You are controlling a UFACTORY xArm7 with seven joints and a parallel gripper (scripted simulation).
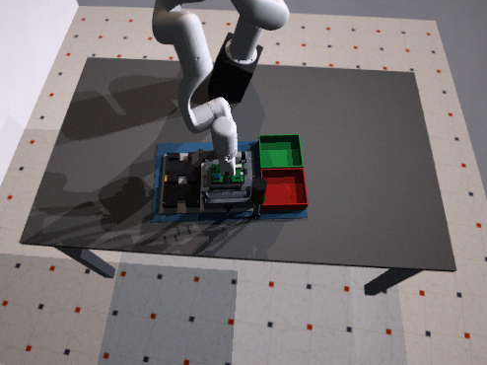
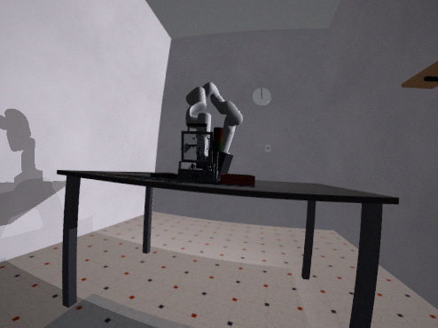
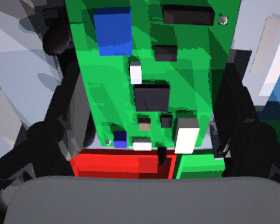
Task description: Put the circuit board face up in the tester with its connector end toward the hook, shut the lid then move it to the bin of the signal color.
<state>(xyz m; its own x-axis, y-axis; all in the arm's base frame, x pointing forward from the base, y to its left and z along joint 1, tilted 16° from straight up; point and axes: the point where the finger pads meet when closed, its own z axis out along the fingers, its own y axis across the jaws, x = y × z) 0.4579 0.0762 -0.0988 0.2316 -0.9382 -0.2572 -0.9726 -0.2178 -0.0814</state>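
Right now the green circuit board is right at my hand. Also, from my hand: tester lid (12 cm ahead, 10 cm above, 3 cm to the left); then green bin (17 cm to the left, 15 cm behind, 7 cm below); then red bin (20 cm to the left, 7 cm below).
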